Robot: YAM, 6 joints.
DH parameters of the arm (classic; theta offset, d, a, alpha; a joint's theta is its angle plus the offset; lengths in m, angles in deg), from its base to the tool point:
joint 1: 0 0.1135 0.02 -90
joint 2: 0 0 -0.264 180
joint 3: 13.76 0 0.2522 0
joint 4: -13.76 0 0.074 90
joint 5: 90 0 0 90
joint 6: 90 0.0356 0 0
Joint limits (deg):
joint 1: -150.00..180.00
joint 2: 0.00..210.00
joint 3: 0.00..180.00
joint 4: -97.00..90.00
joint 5: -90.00..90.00
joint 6: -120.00..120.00
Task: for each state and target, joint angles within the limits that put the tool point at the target. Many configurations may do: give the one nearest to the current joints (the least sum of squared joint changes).
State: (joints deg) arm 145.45 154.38 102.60 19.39 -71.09 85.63
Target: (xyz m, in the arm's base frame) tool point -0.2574 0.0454 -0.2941
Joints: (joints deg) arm 162.70 195.13 88.28 15.54 -68.81 85.63
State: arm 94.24 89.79 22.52 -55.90 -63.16 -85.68
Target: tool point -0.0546 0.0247 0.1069
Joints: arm 121.69 85.63 10.52 -70.59 -70.16 -85.68
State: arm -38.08 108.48 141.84 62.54 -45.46 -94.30
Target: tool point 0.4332 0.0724 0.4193
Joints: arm 5.64 115.02 99.00 70.53 -55.87 -94.30
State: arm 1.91 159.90 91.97 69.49 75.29 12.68
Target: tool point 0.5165 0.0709 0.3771
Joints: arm 11.38 136.94 126.39 61.74 65.43 12.68
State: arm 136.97 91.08 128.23 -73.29 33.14 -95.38
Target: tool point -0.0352 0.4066 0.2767
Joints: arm 97.79 117.30 110.52 -74.20 34.62 -95.38
